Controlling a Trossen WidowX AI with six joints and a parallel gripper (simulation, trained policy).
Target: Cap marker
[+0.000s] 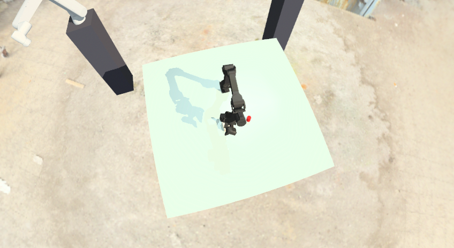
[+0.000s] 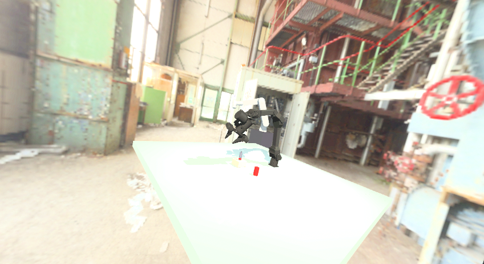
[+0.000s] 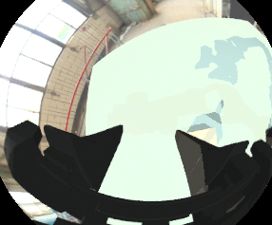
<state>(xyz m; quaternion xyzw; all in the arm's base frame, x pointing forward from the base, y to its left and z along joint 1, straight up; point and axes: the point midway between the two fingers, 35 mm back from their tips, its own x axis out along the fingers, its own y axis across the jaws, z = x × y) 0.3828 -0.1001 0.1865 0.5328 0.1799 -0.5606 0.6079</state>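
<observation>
Now: gripper tip 9 cm past the red cap, 21 cm to the right of it and 13 cm above it. The rest, counted from my gripper tip: holder block (9 cm behind, 5 cm to the left, 14 cm below).
</observation>
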